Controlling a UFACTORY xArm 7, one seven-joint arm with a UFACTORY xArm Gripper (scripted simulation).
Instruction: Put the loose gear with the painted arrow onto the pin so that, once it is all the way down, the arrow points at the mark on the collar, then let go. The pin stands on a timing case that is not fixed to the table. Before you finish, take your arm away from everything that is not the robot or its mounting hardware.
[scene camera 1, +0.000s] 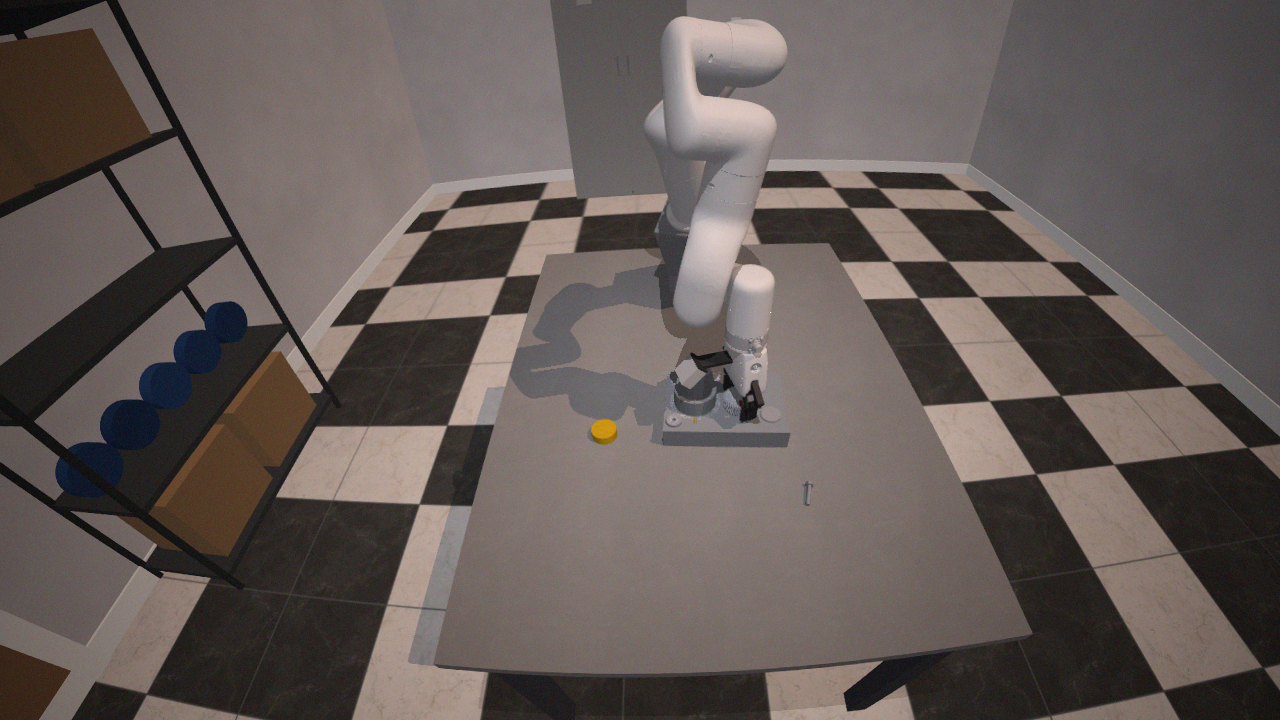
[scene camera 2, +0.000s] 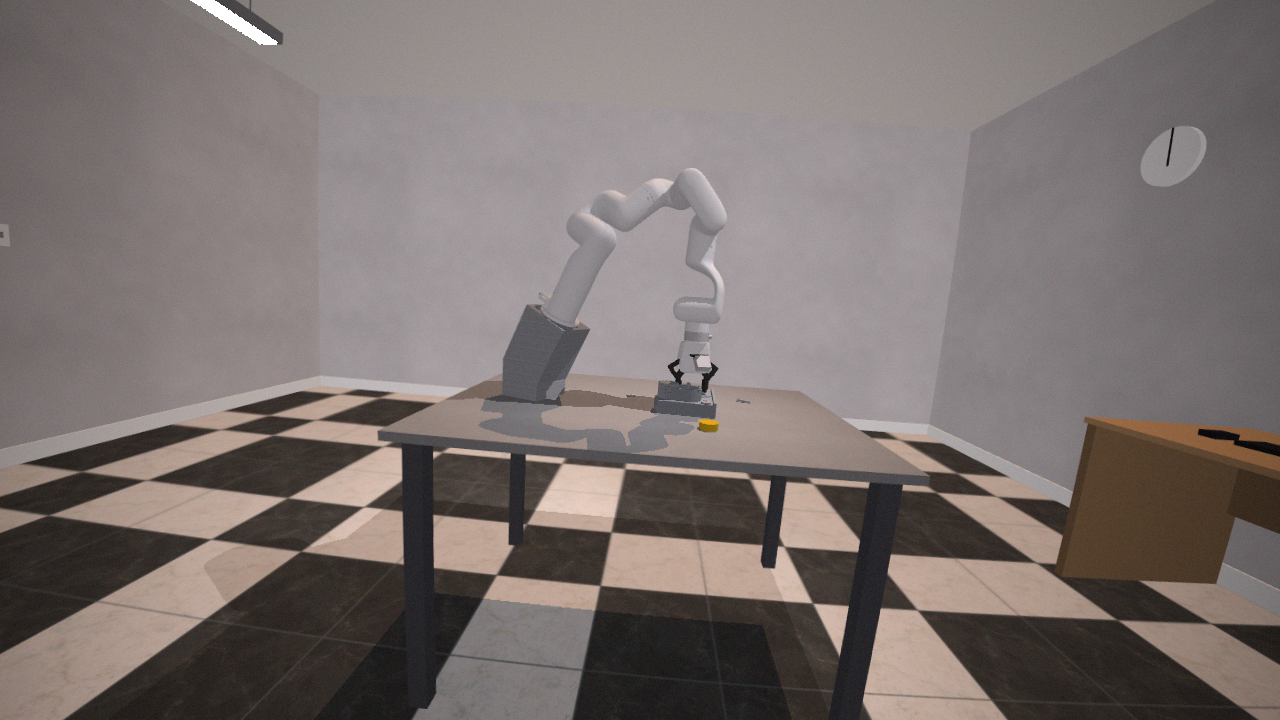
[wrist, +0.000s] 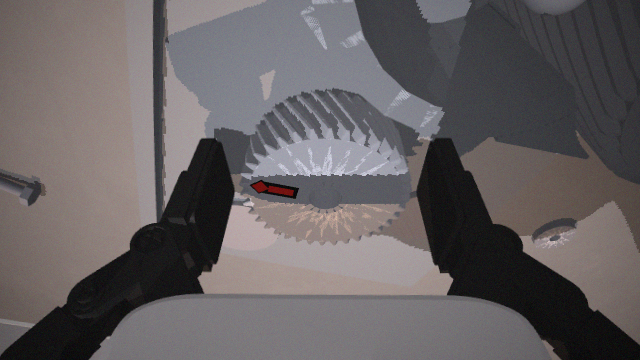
Labels:
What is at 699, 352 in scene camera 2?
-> The gripper.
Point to a pale round disc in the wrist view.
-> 242, 233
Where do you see the gripper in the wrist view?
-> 325, 164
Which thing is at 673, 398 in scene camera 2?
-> A grey timing case.

